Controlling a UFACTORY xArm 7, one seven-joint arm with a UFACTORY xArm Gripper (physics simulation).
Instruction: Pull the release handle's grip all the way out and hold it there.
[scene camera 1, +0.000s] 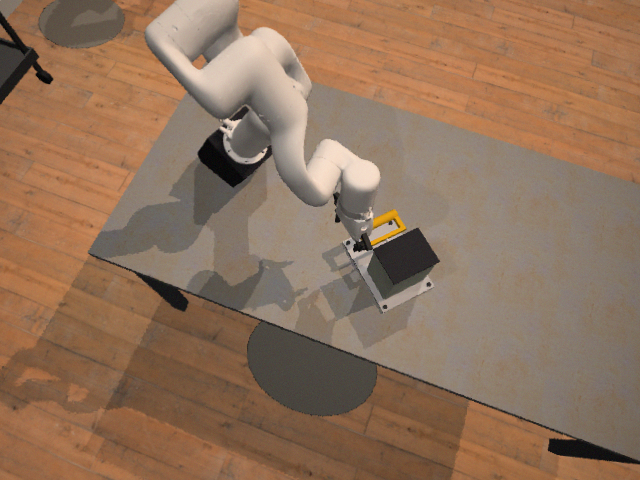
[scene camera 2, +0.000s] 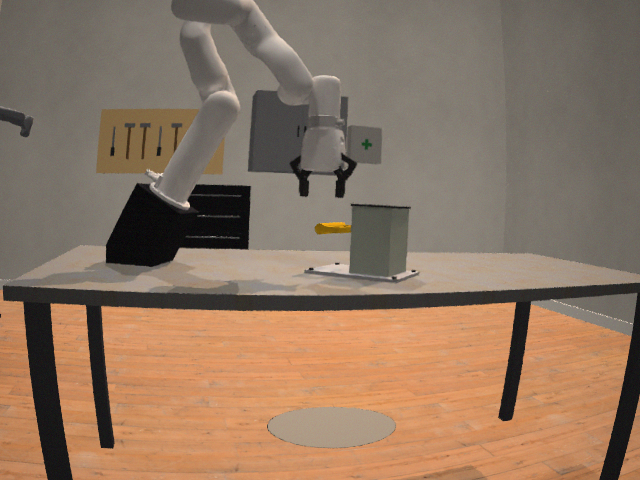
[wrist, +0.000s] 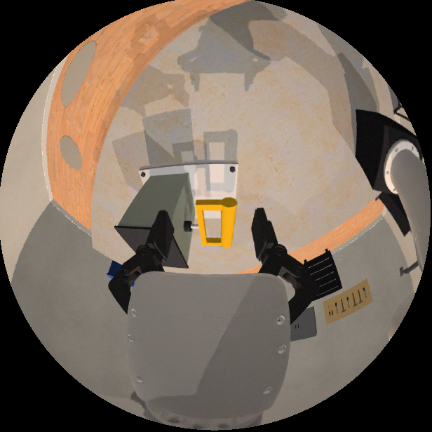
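Observation:
The release handle is a yellow rectangular loop with a thick round grip bar (scene camera 1: 386, 217) (scene camera 2: 326, 228) (wrist: 228, 225). It stands out level from the side of a grey-green box with a dark top (scene camera 1: 405, 255) (scene camera 2: 377, 240) (wrist: 160, 195). A short pale rod (wrist: 195, 226) joins the loop to a black collar on the box. My gripper (scene camera 1: 347, 234) (scene camera 2: 321, 195) (wrist: 210, 218) is open and empty, pointing down. Its fingertips are above the handle, a little higher than the box top in the second scene view. In the wrist view the loop appears between the fingers, with one finger overlapping the box.
The box stands on a white bolted plate (scene camera 1: 405, 296) (scene camera 2: 330, 269) (wrist: 225, 172) on the grey table (scene camera 1: 516, 284) (scene camera 2: 465, 268). The arm's black base (scene camera 1: 222, 165) (scene camera 2: 144, 232) (wrist: 367, 150) stands on the same table. A tool board (scene camera 2: 105, 155) and cabinet (scene camera 2: 266, 134) are on the wall.

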